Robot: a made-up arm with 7 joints.
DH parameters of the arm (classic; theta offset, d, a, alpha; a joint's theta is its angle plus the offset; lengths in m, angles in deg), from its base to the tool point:
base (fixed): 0 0 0 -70
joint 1: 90 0 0 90
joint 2: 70 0 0 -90
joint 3: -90 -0.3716 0.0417 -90
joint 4: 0 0 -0.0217 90
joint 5: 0 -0.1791 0 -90
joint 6: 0 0 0 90
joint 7: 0 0 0 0
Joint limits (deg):
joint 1: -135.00..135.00
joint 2: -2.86..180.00
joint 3: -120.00..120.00
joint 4: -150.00..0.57
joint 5: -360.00..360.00
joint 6: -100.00..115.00
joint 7: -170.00..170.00
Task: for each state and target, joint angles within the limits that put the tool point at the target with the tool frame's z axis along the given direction. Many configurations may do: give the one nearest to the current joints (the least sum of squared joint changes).
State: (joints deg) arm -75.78 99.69 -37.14 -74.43 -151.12 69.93 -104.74
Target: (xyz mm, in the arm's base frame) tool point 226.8 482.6 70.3 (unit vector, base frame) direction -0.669 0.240 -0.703
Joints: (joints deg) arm -38.25 95.53 -38.19 -43.26 -124.42 63.92 -104.74
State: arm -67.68 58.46 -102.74 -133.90 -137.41 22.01 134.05
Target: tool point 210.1 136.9 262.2 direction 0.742 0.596 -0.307
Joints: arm -107.43 88.58 -51.89 -120.89 -121.25 63.33 134.05
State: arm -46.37 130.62 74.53 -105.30 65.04 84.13 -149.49
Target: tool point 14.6 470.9 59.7 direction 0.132 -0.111 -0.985
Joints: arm -68.92 79.14 115.61 -80.11 83.29 76.58 -149.49
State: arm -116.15 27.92 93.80 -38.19 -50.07 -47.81 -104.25
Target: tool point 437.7 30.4 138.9 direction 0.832 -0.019 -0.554
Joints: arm -101.20 1.39 81.37 -86.32 -41.56 -88.84 -104.25
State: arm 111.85 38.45 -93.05 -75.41 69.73 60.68 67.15
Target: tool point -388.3 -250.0 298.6 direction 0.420 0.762 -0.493
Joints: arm 135.00 17.31 -81.70 -28.73 92.73 16.64 67.15
